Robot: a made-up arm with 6 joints. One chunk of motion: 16 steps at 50 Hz.
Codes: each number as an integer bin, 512 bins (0 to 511) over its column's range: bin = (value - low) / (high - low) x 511, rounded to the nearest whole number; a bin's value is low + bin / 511 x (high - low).
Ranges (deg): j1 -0.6..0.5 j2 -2.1..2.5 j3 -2..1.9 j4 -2.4..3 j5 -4.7..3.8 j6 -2..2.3
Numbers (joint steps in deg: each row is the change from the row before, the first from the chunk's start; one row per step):
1: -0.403 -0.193 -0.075 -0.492 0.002 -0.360
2: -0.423 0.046 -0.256 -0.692 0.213 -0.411
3: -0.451 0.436 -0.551 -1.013 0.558 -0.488
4: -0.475 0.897 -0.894 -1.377 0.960 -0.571
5: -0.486 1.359 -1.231 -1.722 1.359 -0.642
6: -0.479 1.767 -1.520 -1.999 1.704 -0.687
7: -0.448 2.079 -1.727 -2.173 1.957 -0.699
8: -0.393 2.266 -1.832 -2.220 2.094 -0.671
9: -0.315 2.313 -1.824 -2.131 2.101 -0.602
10: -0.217 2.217 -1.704 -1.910 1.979 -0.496
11: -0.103 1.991 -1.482 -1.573 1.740 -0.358
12: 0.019 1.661 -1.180 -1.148 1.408 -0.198
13: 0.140 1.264 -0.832 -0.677 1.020 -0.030
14: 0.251 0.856 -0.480 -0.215 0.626 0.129
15: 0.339 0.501 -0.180 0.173 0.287 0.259
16: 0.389 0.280 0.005 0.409 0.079 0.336
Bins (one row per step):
1: 92 212 252 181 283 195
2: 82 238 229 162 295 189
3: 69 282 190 131 316 180
4: 58 333 145 97 340 170
5: 53 384 101 64 364 161
6: 56 430 63 38 385 156
7: 71 464 36 21 400 155
8: 96 485 22 17 408 158
9: 132 490 23 25 409 166
10: 178 480 39 46 402 179
11: 231 454 68 78 387 195
12: 288 418 107 118 367 214
13: 344 374 153 163 344 234
14: 395 328 199 207 320 253
15: 436 289 238 243 300 268
16: 459 264 263 266 287 278

